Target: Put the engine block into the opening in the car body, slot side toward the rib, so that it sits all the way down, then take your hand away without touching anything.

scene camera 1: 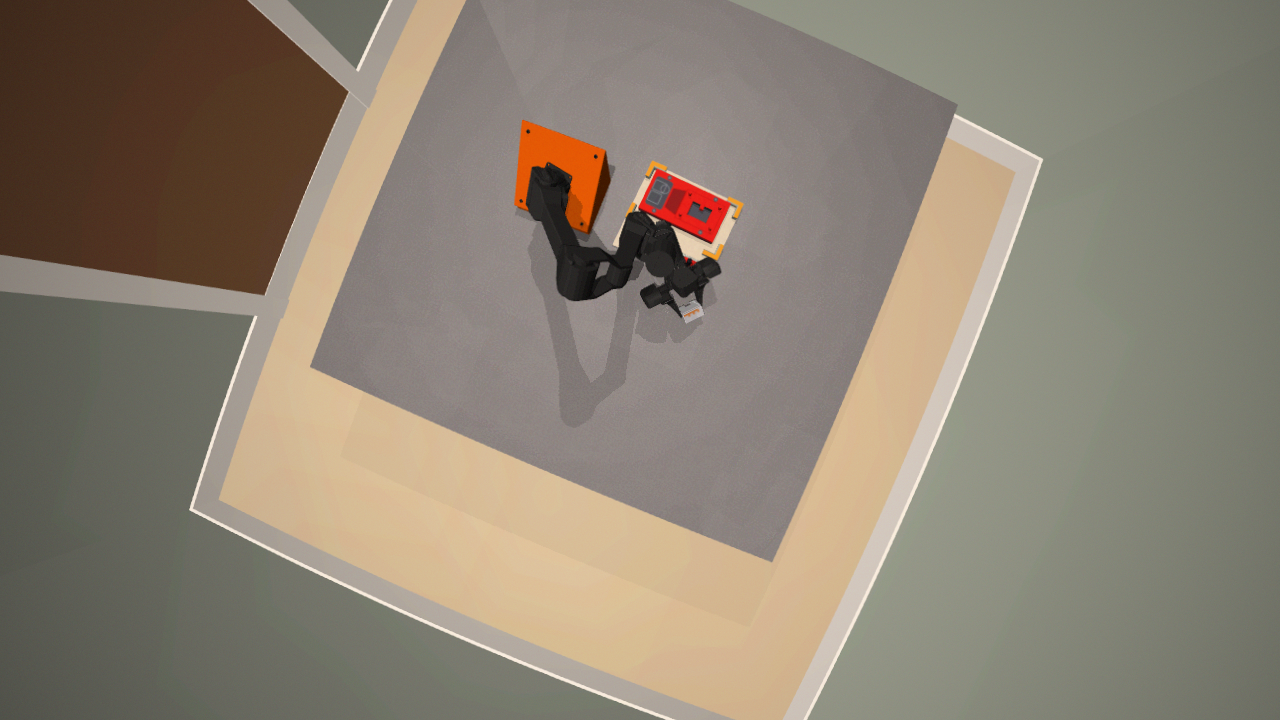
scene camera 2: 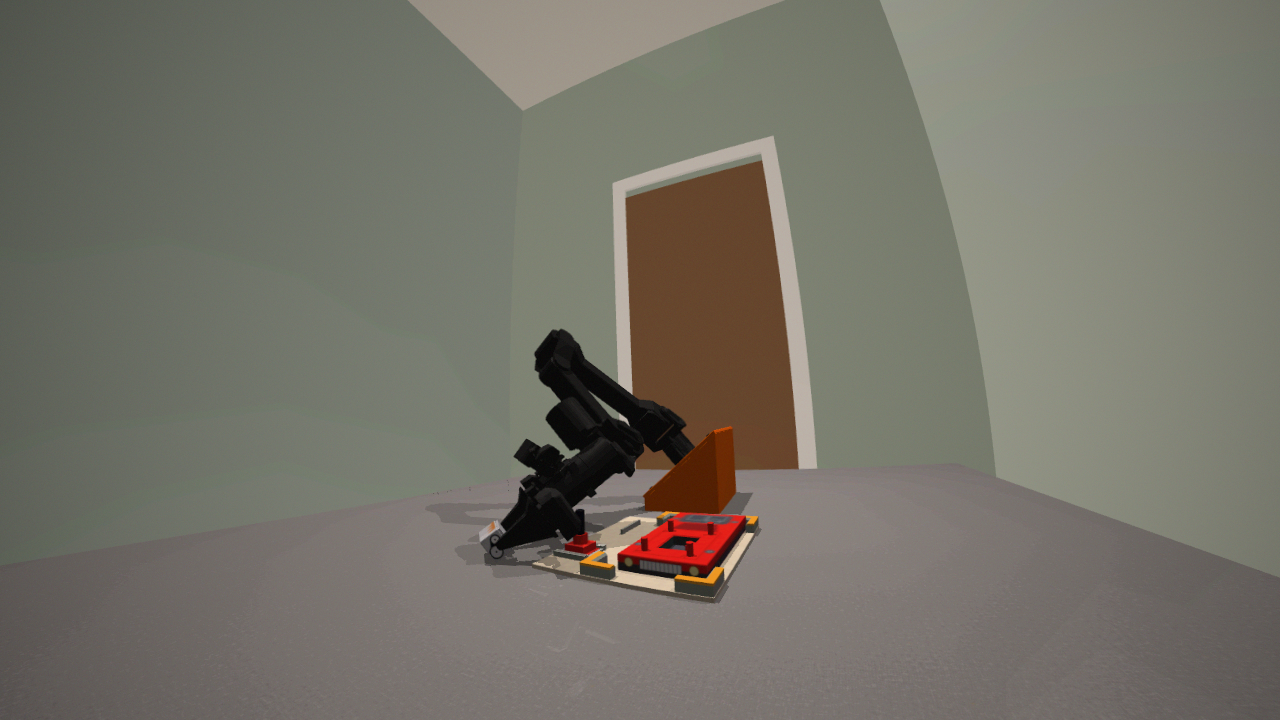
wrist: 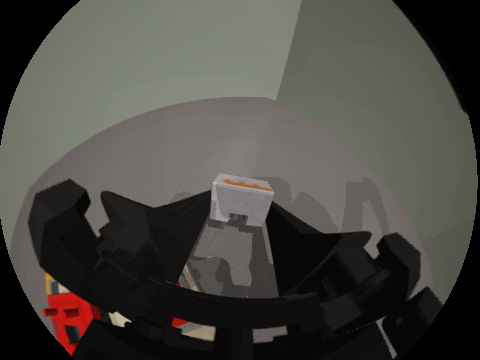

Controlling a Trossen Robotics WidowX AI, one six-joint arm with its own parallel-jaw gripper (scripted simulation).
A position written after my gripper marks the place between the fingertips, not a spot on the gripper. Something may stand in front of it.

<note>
I see my gripper (scene camera 2: pixel 495 541), an engine block (wrist: pixel 231 195) and a red car body (scene camera 2: pixel 692 545).
The red car body also shows in scene camera 1 (scene camera 1: pixel 688 208). My gripper shows as well in scene camera 1 (scene camera 1: pixel 690 311) and in the wrist view (wrist: pixel 240 199).
</note>
